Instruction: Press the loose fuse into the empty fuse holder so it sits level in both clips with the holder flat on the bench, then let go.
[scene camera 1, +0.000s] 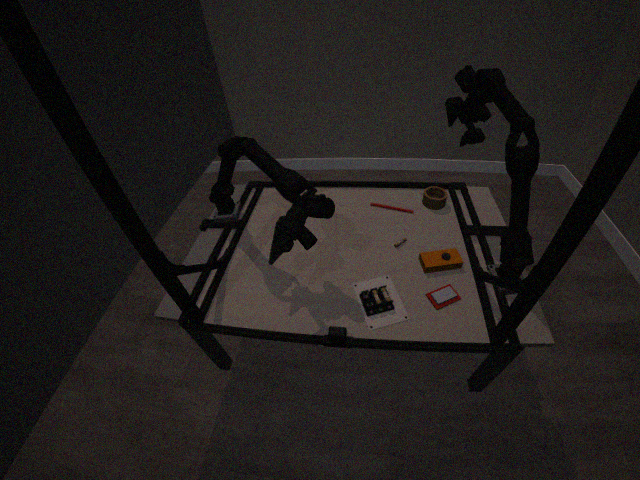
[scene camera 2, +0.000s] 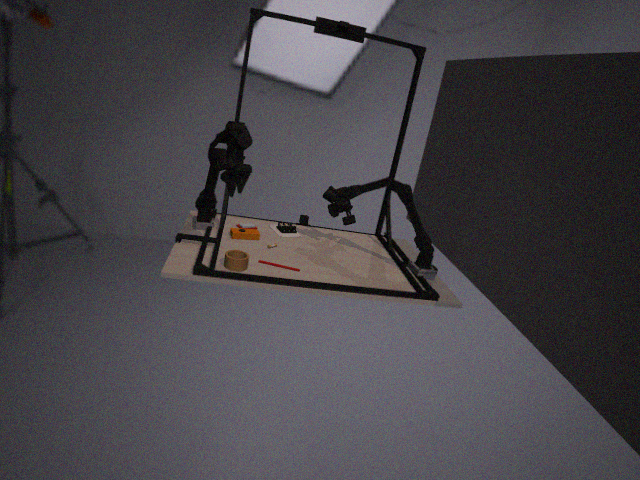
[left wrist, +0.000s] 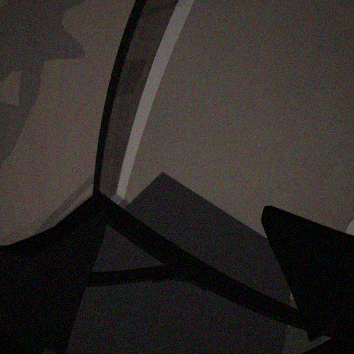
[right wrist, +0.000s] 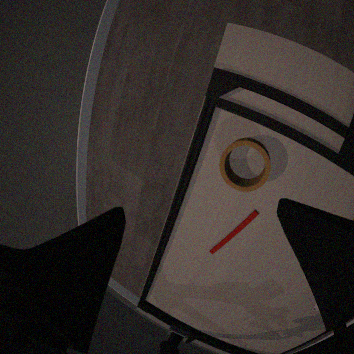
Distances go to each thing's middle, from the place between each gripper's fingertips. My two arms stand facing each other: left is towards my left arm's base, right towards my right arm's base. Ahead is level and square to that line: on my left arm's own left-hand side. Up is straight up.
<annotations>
Right now the tape roll (right wrist: 242, 184) is 270 mm below my right hand, 30 mm to the left of it and 20 mm behind it.
The tape roll is 62 cm ahead of my left hand, 38 cm to the right of it and 15 cm below it.
</annotations>
